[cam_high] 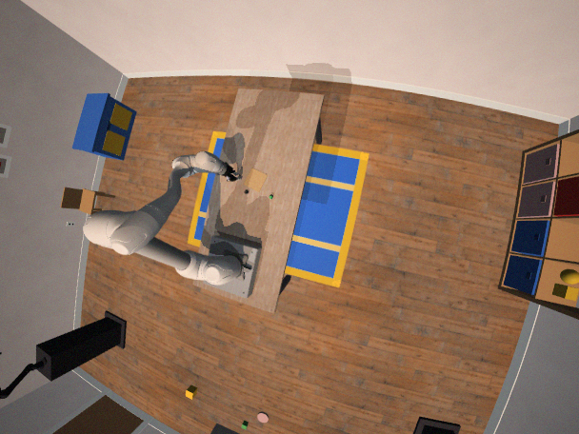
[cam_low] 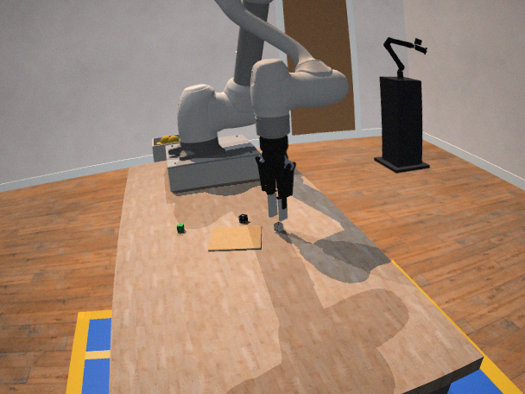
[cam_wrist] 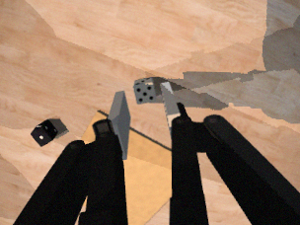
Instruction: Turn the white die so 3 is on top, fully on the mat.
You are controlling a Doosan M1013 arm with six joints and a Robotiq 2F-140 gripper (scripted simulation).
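The white die lies 60 mm below my hand. Round my hand: black die (100 mm behind, 80 mm to the right, 60 mm below); then tan mat (130 mm to the right, 70 mm below); then green die (270 mm to the right, 100 mm behind, 60 mm below).
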